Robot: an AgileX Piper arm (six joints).
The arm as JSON. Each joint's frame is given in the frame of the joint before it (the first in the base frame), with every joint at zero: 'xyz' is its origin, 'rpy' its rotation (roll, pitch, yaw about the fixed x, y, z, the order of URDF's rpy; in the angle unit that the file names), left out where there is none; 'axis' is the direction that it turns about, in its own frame. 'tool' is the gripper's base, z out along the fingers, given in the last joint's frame.
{
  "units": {
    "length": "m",
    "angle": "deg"
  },
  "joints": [
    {
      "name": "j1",
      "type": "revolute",
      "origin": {
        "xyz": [
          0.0,
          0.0,
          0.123
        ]
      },
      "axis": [
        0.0,
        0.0,
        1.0
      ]
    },
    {
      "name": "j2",
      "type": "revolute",
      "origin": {
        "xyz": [
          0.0,
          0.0,
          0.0
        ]
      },
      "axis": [
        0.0,
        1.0,
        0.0
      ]
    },
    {
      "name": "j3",
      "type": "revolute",
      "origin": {
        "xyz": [
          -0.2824,
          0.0,
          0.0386
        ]
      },
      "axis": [
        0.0,
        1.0,
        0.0
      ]
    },
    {
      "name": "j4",
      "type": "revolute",
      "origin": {
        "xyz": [
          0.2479,
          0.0,
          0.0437
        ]
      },
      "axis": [
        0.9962,
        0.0,
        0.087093
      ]
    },
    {
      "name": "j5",
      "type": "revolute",
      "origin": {
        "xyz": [
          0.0,
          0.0,
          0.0
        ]
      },
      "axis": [
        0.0,
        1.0,
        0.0
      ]
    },
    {
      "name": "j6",
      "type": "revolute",
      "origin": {
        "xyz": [
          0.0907,
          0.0,
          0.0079
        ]
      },
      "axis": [
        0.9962,
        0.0,
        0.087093
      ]
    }
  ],
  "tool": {
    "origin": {
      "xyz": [
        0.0,
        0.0,
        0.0
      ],
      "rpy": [
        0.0,
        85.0,
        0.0
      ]
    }
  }
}
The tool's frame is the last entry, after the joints.
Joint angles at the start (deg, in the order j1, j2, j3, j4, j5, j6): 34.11 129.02 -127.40 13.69 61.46 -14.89
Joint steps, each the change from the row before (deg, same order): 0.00 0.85 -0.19 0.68 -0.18 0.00; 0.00 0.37 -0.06 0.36 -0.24 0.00; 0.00 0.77 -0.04 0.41 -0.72 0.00; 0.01 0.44 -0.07 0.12 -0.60 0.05; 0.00 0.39 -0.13 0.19 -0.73 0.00; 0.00 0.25 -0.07 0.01 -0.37 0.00; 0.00 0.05 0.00 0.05 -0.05 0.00; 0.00 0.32 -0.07 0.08 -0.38 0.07; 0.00 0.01 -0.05 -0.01 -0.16 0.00; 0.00 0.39 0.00 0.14 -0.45 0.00; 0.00 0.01 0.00 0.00 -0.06 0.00; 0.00 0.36 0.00 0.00 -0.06 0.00; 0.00 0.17 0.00 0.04 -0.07 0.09; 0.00 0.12 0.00 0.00 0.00 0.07; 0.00 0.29 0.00 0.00 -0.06 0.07; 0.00 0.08 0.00 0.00 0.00 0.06
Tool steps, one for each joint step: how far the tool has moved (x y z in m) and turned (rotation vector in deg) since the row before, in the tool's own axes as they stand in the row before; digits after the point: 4 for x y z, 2 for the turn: 0.0011 -0.0003 0.0066 -0.62 0.31 0.47; 0.0003 -0.0002 0.0030 -0.28 -0.01 0.24; 0.0008 -0.0010 0.0065 -0.25 -0.08 0.36; 0.0001 -0.0007 0.0036 0.00 -0.25 0.19; -0.0005 -0.0006 0.0029 0.00 -0.50 0.16; 0.0000 -0.0005 0.0019 0.07 -0.19 0.05; 0.0001 0.0000 0.0004 -0.03 -0.01 0.04; 0.0002 -0.0005 0.0025 0.00 -0.14 0.17; -0.0004 -0.0001 -0.0001 0.05 -0.19 -0.01; 0.0005 -0.0006 0.0033 -0.04 -0.09 0.16; -0.0001 0.0000 0.0001 0.01 -0.05 0.00; 0.0011 -0.0006 0.0031 -0.02 0.29 0.08; 0.0005 -0.0003 0.0015 -0.03 0.09 0.15; 0.0004 -0.0002 0.0010 -0.01 0.12 0.10; 0.0009 -0.0005 0.0025 -0.01 0.22 0.14; 0.0003 -0.0001 0.0007 -0.01 0.08 0.08
